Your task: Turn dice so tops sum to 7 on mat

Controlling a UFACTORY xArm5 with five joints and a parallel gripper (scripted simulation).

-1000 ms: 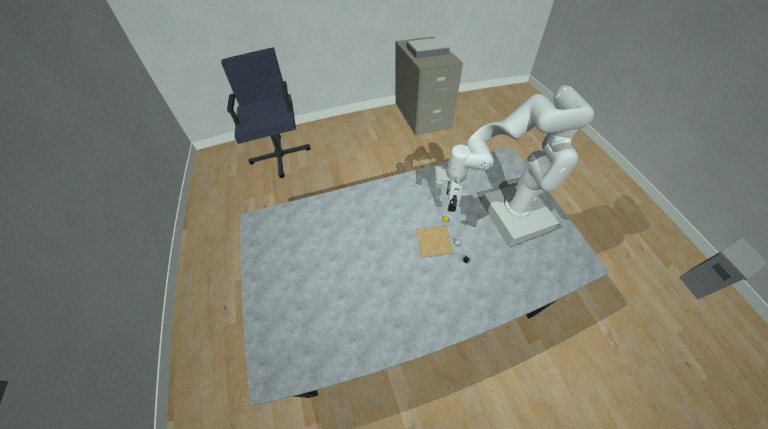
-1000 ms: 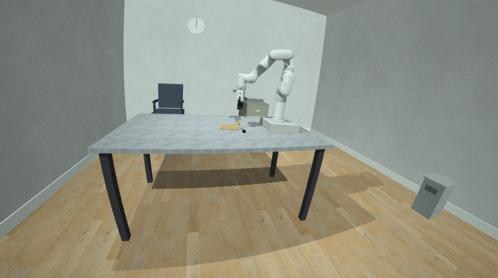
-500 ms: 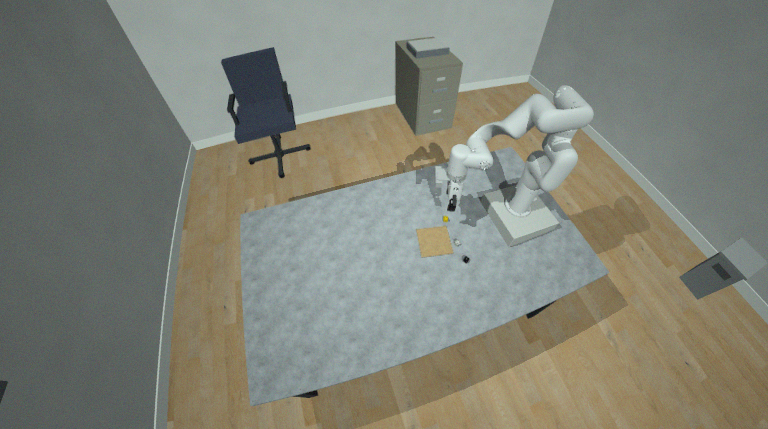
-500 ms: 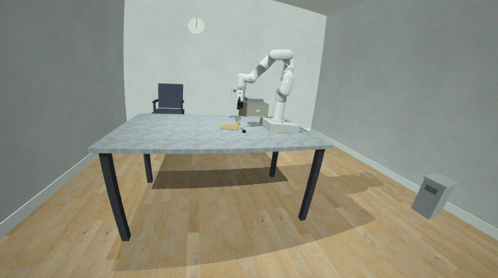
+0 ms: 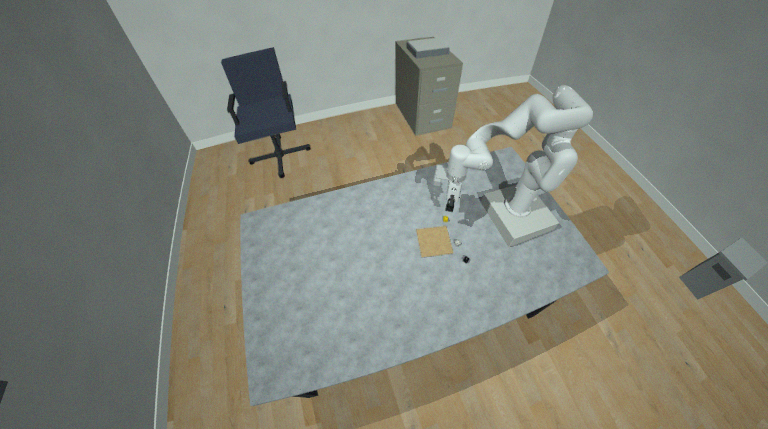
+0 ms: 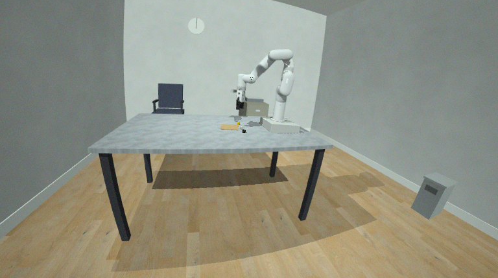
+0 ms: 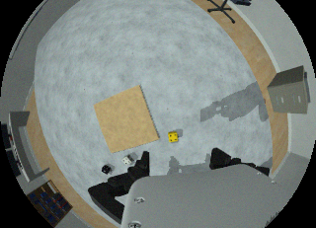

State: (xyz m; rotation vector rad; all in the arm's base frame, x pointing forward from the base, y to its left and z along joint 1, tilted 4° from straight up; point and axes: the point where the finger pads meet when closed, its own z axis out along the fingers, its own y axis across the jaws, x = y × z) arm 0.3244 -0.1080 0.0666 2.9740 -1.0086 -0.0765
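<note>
My gripper is now 140 mm above the yellow die. From my hand the other things lie so: white die 140 mm below, 130 mm to the left, 20 mm ahead; black die 220 mm to the left, 140 mm below, 20 mm ahead; tan mat 140 mm below, 100 mm ahead, 80 mm to the left.
</note>
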